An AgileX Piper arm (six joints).
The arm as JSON. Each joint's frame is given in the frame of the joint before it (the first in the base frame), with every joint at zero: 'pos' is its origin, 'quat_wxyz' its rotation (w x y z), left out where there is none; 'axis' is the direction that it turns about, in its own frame. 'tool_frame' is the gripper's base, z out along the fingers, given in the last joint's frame.
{
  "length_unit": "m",
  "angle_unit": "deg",
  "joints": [
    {
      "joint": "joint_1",
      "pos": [
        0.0,
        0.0,
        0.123
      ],
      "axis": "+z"
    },
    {
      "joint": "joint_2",
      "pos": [
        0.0,
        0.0,
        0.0
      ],
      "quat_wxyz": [
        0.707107,
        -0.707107,
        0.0,
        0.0
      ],
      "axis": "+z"
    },
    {
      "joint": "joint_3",
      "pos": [
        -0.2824,
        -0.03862,
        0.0
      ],
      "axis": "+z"
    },
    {
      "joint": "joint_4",
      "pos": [
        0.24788,
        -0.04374,
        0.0
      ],
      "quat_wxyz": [
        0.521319,
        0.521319,
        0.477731,
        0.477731
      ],
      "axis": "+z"
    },
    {
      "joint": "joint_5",
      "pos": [
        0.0,
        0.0,
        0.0
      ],
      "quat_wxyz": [
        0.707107,
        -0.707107,
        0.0,
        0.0
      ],
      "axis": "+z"
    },
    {
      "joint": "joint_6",
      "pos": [
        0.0,
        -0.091,
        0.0
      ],
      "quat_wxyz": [
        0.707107,
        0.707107,
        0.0,
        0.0
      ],
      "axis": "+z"
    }
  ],
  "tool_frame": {
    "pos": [
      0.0,
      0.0,
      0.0
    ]
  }
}
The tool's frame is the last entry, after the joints.
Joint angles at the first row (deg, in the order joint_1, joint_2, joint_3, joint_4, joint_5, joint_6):
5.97, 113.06, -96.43, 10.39, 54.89, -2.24
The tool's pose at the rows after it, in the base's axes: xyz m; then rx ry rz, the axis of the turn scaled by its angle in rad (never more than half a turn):
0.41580, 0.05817, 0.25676, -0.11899, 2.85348, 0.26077
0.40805, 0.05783, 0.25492, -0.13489, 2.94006, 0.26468
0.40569, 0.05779, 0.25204, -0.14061, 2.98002, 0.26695
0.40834, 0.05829, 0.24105, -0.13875, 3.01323, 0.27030
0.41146, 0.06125, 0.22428, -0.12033, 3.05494, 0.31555
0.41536, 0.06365, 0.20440, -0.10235, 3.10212, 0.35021
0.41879, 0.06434, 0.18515, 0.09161, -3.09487, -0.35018
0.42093, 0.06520, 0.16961, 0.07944, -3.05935, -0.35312
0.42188, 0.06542, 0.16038, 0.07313, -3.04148, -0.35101
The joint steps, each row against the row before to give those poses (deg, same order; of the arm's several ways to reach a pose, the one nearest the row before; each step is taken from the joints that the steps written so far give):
0.00, -0.55, -0.10, 0.00, 8.04, 0.00
0.00, 0.00, 0.00, -0.09, 5.02, 0.00
0.00, 0.33, 0.00, 0.00, 1.99, 0.00
0.00, 1.52, 0.00, 0.13, 0.38, 0.00
0.00, 2.16, 0.38, 1.78, 0.00, 0.00
0.00, 2.71, 0.13, 1.36, 0.00, 0.00
0.00, 2.62, 0.00, 0.24, -0.11, 0.00
0.00, 2.12, 0.00, 0.44, -0.08, 0.00
0.00, 1.19, 0.10, 0.11, -0.24, 0.00

